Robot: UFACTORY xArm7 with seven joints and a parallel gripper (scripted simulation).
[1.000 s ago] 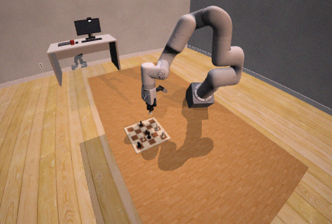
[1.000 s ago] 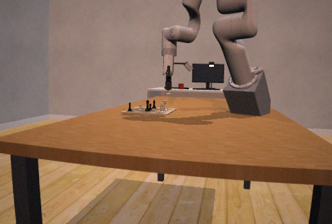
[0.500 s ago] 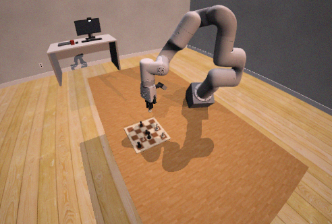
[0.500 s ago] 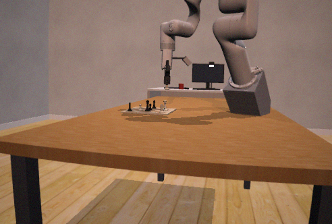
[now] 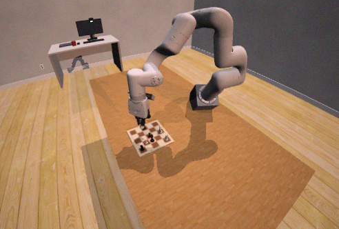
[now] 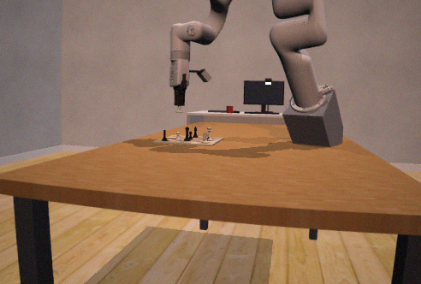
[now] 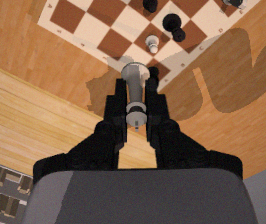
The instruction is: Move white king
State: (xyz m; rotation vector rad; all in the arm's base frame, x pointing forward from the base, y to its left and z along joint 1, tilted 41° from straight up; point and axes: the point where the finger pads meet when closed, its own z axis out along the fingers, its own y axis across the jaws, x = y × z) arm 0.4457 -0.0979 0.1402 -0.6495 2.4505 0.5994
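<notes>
Right now the black piece is 13 cm below my hand, 6 cm to the left of it and 4 cm ahead of it. The rest, counted from my hand: white king: 1 cm below; chessboard: 15 cm below, 4 cm behind, 1 cm to the right; white pawn: 14 cm below, 3 cm to the left.
</notes>
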